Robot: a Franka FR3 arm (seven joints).
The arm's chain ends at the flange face. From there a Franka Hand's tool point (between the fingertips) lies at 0.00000 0.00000 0.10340 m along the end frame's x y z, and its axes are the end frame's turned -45 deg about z.
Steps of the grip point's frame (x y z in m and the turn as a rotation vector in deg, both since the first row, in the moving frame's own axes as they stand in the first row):
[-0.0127 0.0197 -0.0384 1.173 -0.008 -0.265]
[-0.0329 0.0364 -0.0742 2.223 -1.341 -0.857]
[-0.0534 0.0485 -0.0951 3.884 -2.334 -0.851]
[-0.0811 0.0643 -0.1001 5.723 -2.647 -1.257]
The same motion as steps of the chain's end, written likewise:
[0.0065 0.0244 -0.0384 0.824 -0.835 -0.265]
[0.0070 0.0501 -0.0741 0.624 -2.520 -0.857]
[0.0045 0.0740 -0.0948 1.096 -4.397 -0.851]
[-0.0012 0.1066 -0.0995 2.175 -5.918 -1.257]

